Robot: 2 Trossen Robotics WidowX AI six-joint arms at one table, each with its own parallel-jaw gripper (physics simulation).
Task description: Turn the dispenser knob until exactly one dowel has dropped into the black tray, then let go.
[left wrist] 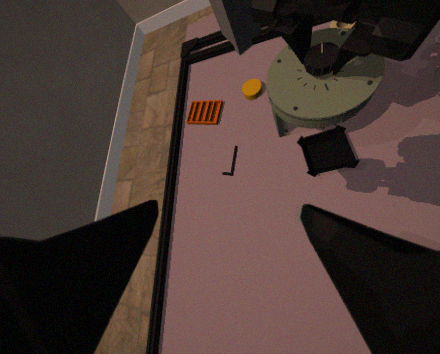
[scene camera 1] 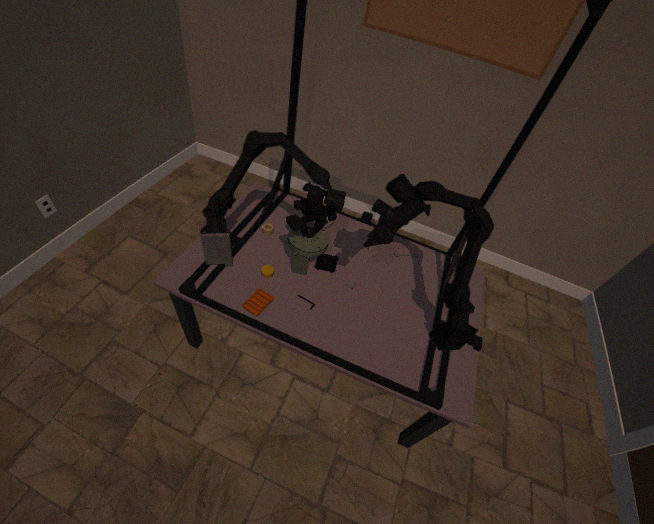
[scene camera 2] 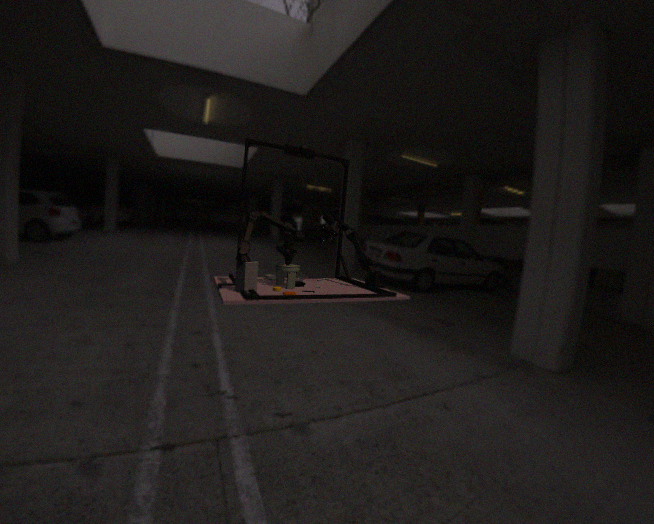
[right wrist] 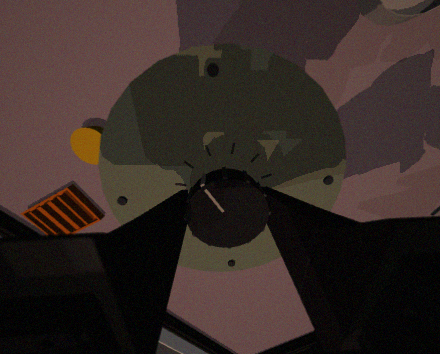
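Note:
The round green dispenser stands at the back left of the table in scene camera 1. Its black knob carries a white pointer line, which slants to the upper left in the right wrist view. My right gripper is shut on the knob, one finger on each side. The black tray lies on the table beside the dispenser; no dowel can be made out in it. My left gripper is open and empty, raised above the table to the right of the dispenser in scene camera 1.
A yellow disc, an orange slotted rack and a black hex key lie on the table. A small pale ring lies left of the dispenser. Black rails edge the table.

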